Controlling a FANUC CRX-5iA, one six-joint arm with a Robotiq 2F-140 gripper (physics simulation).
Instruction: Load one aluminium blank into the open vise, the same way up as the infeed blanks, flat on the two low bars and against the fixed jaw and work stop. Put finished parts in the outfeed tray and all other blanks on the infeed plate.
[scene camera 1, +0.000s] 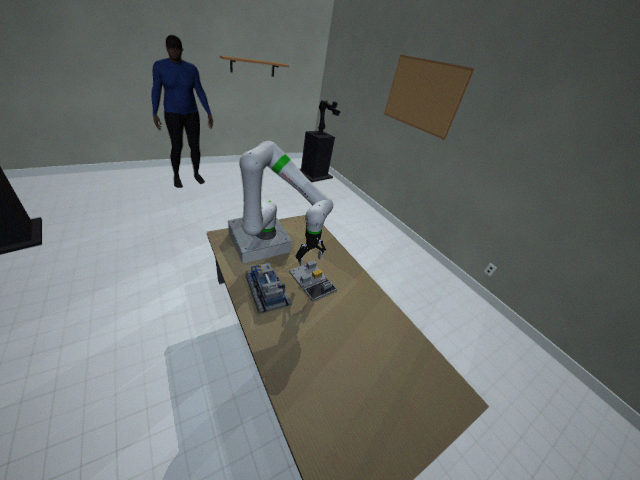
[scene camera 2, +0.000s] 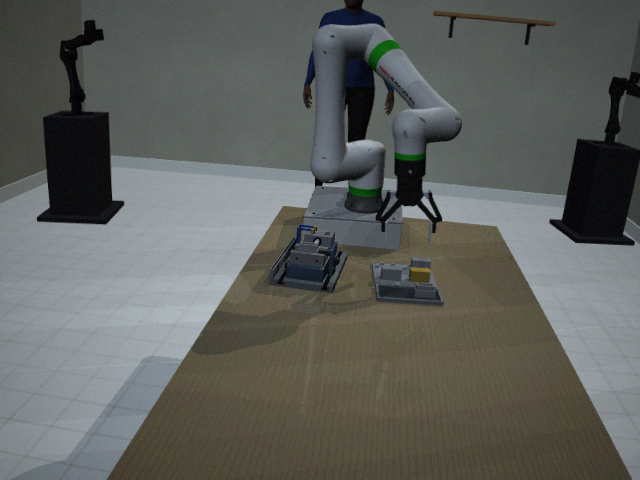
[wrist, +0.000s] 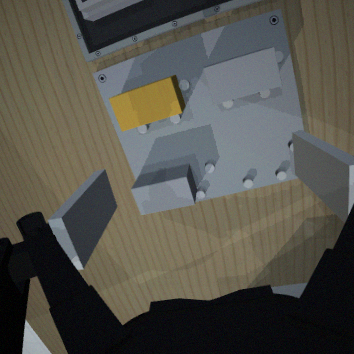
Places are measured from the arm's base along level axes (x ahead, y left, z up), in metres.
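Pixels of known places: gripper, fingertip midpoint: (scene camera 1: 309, 261) (scene camera 2: 408, 242) (wrist: 199, 171); arm's base at its link origin: (scene camera 1: 265, 232) (scene camera 2: 364, 206).
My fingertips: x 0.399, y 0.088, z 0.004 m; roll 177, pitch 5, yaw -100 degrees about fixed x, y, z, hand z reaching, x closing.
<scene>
Ahead of a thing's pixels: the offset from my fingertips to its top centre. Level surfaces: height alone.
My gripper (scene camera 1: 310, 258) (scene camera 2: 407, 235) (wrist: 199, 171) is open and empty, above the robot-base side of the infeed plate {0.007 m ahead, 0.004 m right, 0.105 m down} (scene camera 2: 378, 274) (wrist: 250, 140). On the plate, one grey blank {0.040 m back, 0.059 m left, 0.069 m down} (scene camera 1: 311, 265) (scene camera 2: 420, 262) (wrist: 166, 196) stands at the base-side edge. Another grey blank {0.042 m ahead, 0.051 m right, 0.069 m down} (scene camera 1: 306, 279) (scene camera 2: 391, 272) (wrist: 242, 75) sits on the vise side, and a yellow block {0.050 m ahead, 0.036 m left, 0.069 m down} (scene camera 1: 317, 274) (scene camera 2: 420, 275) (wrist: 146, 103) near the tray. The outfeed tray (scene camera 2: 408, 301) (wrist: 155, 31) holds a grey part {0.157 m ahead, 0.029 m left, 0.072 m down} (scene camera 1: 326, 284) (scene camera 2: 424, 290) (wrist: 107, 7). The vise {0.017 m back, 0.296 m right, 0.014 m down} (scene camera 1: 271, 290) (scene camera 2: 307, 271) stands beside the plate; its low bars are too small to make out.
The robot base (scene camera 1: 262, 250) (scene camera 2: 356, 232) stands behind the vise and plate on the wooden table {0.113 m down} (scene camera 1: 356, 361) (scene camera 2: 372, 387). Short round pins {0.069 m back, 0.025 m right, 0.097 m down} (wrist: 248, 182) rise from the plate. A blue and yellow fitting (scene camera 2: 306, 228) rises behind the vise. A person (scene camera 1: 178, 87) stands beyond the table.
</scene>
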